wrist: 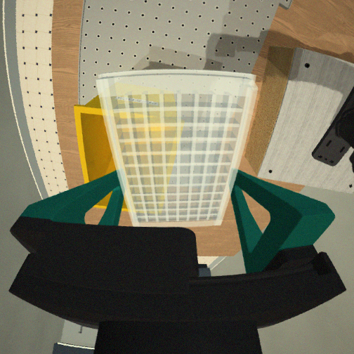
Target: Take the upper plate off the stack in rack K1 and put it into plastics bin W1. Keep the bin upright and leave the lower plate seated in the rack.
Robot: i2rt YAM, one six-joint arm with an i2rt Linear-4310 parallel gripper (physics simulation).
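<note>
My gripper (176, 174) is shut on a clear, gridded plate (175, 145), with one green finger against each long side. The plate fills the middle of the wrist view and is held above the work surface. The yellow plastics bin W1 (93, 145) stands below and to the left, with its open top and inner wall showing. The bin's right part shows through the clear plate, so the plate overlaps it in this view. Rack K1 and the lower plate cannot be made out in this view.
A grey perforated board (175, 30) lies at the top. A brushed metal slab (300, 125) with a brown side stands at the right, with a black device (327, 150) on it. A cream perforated strip (37, 82) curves along the left, beside the wooden table top (65, 65).
</note>
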